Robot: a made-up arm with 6 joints.
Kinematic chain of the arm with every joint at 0, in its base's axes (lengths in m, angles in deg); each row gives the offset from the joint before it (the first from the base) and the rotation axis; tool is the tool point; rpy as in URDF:
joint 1: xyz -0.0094 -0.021 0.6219 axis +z
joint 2: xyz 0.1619 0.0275 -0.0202 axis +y
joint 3: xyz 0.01 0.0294 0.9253 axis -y
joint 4: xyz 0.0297 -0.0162 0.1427 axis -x
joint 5: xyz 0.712 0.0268 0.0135 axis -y
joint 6: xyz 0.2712 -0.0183 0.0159 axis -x
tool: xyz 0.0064 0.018 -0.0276 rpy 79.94 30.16 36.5
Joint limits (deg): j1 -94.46..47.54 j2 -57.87..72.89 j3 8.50..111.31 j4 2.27..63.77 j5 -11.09..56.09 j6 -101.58..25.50
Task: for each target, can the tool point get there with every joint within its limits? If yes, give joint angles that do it. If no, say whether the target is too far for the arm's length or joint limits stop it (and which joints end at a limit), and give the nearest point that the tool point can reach.
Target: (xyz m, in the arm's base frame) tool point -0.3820 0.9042 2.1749
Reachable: yes | joints -64.26 -40.01 75.42 18.50 2.39 6.81
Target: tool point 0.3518 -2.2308 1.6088
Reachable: no: too far | nearest point 0.3019 -1.9255 1.4588 | short by 0.344 m
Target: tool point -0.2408 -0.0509 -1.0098
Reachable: no: joint limits stop it (at a limit: joint 1, joint 2, joint 3, joint 5) | nearest point -0.0987 -1.5819 -0.0108 | short by 1.834 m
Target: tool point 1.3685 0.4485 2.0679
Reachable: yes | joints 15.19 40.28 80.37 58.14 9.15 3.49
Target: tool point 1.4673 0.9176 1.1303
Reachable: yes | joints 29.52 37.83 18.55 46.79 7.35 -5.37
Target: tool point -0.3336 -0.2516 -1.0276
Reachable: no: joint limits stop it (at a limit: joint 1, joint 2, joint 3, joint 5) | nearest point -0.1021 -1.5822 -0.0105 | short by 1.691 m
